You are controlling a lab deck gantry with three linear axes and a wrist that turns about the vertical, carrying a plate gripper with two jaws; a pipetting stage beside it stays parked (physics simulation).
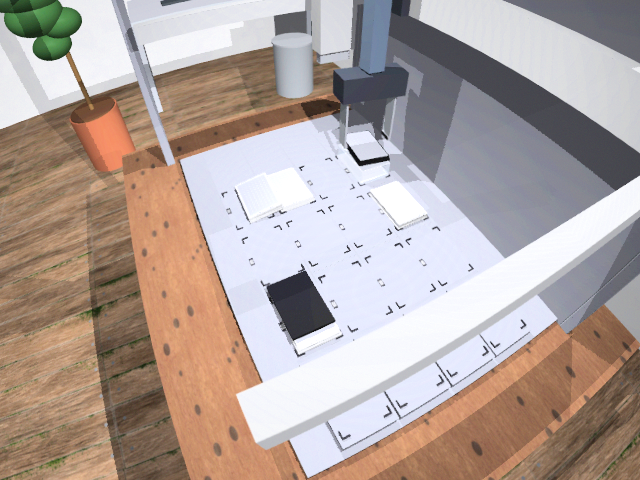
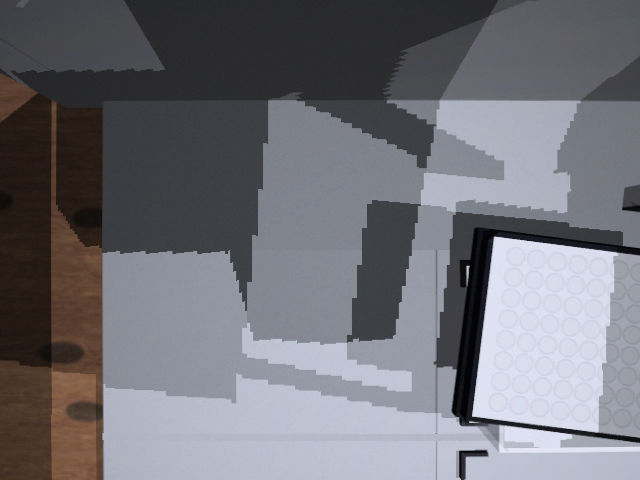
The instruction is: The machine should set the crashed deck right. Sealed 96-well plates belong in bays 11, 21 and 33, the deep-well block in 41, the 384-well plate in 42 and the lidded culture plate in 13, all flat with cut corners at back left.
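A black lid is out of frame in image 2, though the lid does show in image 1 [303,311]. Then there's a black-edged sealed plate, which shows in image 1 and in image 2, and on that plate [image 1: 357,138] and [image 2: 542,347] are the same spot.
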